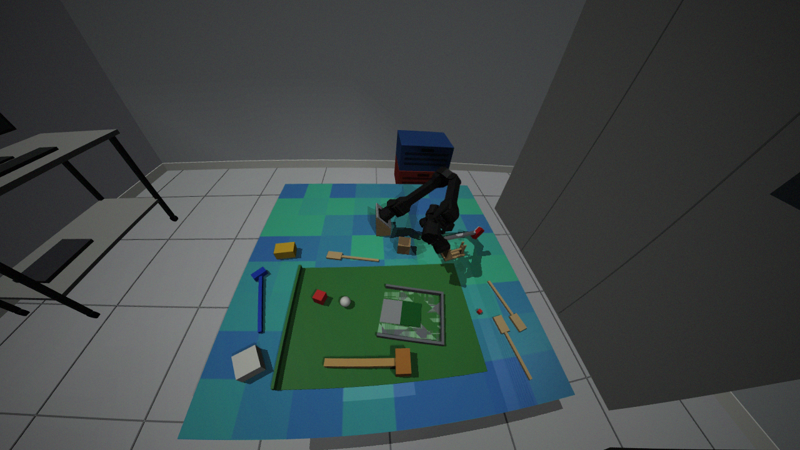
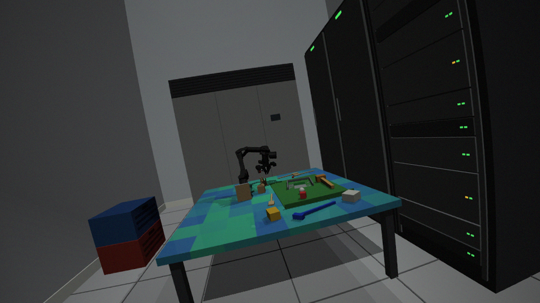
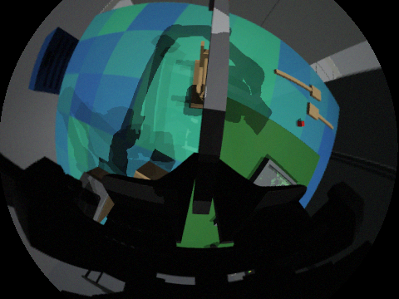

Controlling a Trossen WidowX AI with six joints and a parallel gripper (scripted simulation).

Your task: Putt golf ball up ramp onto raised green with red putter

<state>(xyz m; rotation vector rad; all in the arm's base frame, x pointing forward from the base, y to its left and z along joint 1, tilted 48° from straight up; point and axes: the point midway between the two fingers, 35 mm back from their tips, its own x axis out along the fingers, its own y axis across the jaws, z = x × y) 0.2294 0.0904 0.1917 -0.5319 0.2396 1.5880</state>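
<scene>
Now: the red putter 11 cm to the left of my gripper tip, 3 cm behind it and 2 cm above it. Also, from my gripper tip: red cube 50 cm to the right, 16 cm ahead, 10 cm below; white golf ball 40 cm to the right, 18 cm ahead, 10 cm below; green mat 26 cm to the right, 25 cm ahead, 12 cm below.
</scene>
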